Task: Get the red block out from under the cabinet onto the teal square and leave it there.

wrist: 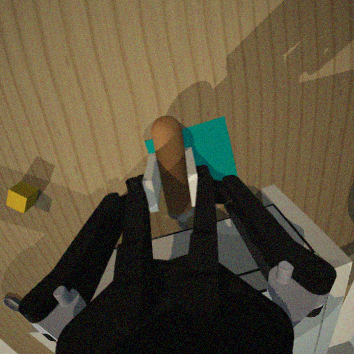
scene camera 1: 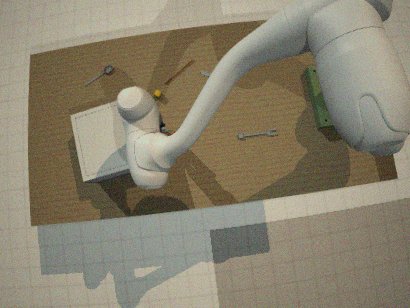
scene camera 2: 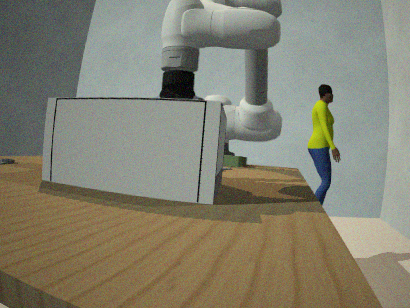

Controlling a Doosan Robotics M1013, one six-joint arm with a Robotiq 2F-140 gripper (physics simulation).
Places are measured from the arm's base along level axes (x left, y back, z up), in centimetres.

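Pixels of known places: gripper, between the fingertips: (wrist: 172,162).
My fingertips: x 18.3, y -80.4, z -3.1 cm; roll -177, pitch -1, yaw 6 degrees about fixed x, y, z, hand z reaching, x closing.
Observation:
Behind a point stands the place of what it marks.
My gripper (wrist: 172,162) @[x 18.3, y -80.4, z -3.1 cm] is shut on the brown rounded handle (wrist: 168,137) @[x 18.1, y -77.1, z -0.5 cm] of a tool; part of a grey metal shaft shows beyond it toward the cabinet. The teal square (wrist: 212,150) @[x 23.0, y -79.5, z -3.9 cm] lies on the table below and to the right of the handle in the wrist view, partly covered by handle and fingers. The white cabinet (scene camera 1: 100,142) @[x 22.7, y -103.8, z 9.6 cm] (scene camera 2: 125,145) @[x 25.9, y -113.6, z 2.8 cm] (wrist: 332,257) @[x 30.1, y -84.7, z 8.7 cm] stands at the left of the table in scene camera 1, close beside the gripper. The arm hides the fingers in scene camera 1, and the cabinet hides them in scene camera 2. The red block does not show in any view.
A yellow block (scene camera 1: 157,93) @[x -0.9, y -83.6, z -1.4 cm] (wrist: 22,196) @[x 0.1, y -82.9, z -1.4 cm] lies near the cabinet. A ring-headed tool (scene camera 1: 109,70) @[x -14.7, y -107.4, z -3.8 cm], a thin brown stick (scene camera 1: 179,72) @[x -12.2, y -74.0, z -3.6 cm], a wrench (scene camera 1: 257,134) @[x 18.4, y -40.3, z -3.4 cm] and a green block (scene camera 1: 320,100) @[x 4.5, y -11.9, z 0.4 cm] (scene camera 2: 235,161) @[x 15.2, y -12.9, z -1.7 cm] are on the table. A person (scene camera 2: 321,125) stands beyond the table.

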